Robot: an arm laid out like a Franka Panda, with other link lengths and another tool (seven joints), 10 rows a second.
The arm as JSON. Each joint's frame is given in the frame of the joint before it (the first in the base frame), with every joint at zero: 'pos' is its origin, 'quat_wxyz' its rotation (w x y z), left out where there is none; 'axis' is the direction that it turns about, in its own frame. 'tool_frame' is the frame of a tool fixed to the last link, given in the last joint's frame.
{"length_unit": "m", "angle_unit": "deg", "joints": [
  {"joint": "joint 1", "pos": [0.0, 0.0, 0.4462], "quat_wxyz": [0.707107, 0.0, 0.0, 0.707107], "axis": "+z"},
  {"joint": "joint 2", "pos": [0.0, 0.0, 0.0], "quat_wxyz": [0.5, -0.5, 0.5, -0.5], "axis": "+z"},
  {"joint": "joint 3", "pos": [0.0, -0.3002, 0.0], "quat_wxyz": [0.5, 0.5, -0.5, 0.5], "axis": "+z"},
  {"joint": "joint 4", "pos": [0.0, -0.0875, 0.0], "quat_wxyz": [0.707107, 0.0, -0.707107, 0.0], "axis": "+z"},
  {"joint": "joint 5", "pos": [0.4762, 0.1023, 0.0], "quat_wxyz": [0.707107, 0.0, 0.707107, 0.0], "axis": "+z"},
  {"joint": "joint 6", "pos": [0.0, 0.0, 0.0], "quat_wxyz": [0.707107, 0.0, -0.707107, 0.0], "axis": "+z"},
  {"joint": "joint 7", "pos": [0.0, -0.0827, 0.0], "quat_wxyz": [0.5, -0.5, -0.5, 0.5], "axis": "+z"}
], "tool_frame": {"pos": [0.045, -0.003, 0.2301], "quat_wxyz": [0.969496, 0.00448, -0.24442, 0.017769]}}
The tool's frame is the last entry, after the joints.
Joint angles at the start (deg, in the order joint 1, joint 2, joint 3, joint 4, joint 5, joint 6, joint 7):
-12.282, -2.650, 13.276, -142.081, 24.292, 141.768, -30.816
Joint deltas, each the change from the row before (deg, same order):
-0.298, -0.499, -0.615, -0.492, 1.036, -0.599, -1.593
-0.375, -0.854, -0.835, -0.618, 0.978, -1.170, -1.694
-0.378, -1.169, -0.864, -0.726, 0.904, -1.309, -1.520
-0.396, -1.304, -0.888, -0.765, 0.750, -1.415, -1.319
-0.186, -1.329, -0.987, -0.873, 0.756, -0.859, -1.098
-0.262, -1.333, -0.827, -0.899, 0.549, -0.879, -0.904
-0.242, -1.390, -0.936, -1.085, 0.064, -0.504, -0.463
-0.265, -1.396, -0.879, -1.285, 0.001, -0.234, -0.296
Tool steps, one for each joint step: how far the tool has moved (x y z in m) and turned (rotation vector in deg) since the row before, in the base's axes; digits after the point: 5 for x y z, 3 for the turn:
-0.00382, -0.00685, 0.00012, 0.657, 0.142, -0.011
-0.00571, -0.00871, 0.00184, 0.780, 0.365, -0.011
-0.00618, -0.00854, 0.00367, 0.796, 0.283, -0.108
-0.00665, -0.00844, 0.00446, 0.794, 0.290, -0.186
-0.00565, -0.00777, 0.00419, 0.661, -0.093, -0.444
-0.00619, -0.00694, 0.00388, 0.576, -0.012, -0.378
-0.00689, -0.00856, 0.00295, 0.179, -0.042, -0.641
-0.00791, -0.00826, 0.00145, 0.079, -0.023, -0.805

